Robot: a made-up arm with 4 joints.
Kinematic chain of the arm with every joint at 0, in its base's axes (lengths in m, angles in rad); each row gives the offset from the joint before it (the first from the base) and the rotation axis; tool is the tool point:
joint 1: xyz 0 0 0.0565 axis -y
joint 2: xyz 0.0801 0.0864 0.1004 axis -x
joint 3: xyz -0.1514 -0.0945 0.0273 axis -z
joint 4: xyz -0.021 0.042 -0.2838 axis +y
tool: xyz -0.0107 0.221 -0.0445
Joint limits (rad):
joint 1: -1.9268..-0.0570
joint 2: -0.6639..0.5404
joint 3: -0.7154..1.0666
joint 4: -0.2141..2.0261
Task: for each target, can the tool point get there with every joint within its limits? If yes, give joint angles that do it. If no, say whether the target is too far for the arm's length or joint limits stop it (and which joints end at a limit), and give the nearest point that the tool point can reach.
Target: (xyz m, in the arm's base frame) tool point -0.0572 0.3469 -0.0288
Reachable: yes | joints -0.5622 -0.3837 0.4674 0.6388
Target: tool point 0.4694 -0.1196 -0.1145
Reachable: no: joint limits stop it (at a limit: joint 1, joint 2, joint 3, joint 4) | nearest point 0.1375 -0.0247 -0.1371 | short by 0.346 m
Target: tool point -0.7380 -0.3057 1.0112
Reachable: no: too far | nearest point -0.2066 -0.0030 0.3238 | short by 0.920 m
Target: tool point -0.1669 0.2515 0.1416
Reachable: yes | joints -1.3840 0.0316 0.0812 1.6280
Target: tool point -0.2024 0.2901 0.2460
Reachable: yes | joints -1.2224 -0.3661 -0.4960 0.6941
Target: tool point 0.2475 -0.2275 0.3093
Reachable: no: joint limits stop it (at a limit: joint 1, joint 2, joint 3) | nearest point -0.0259 0.0178 0.3769 | short by 0.374 m
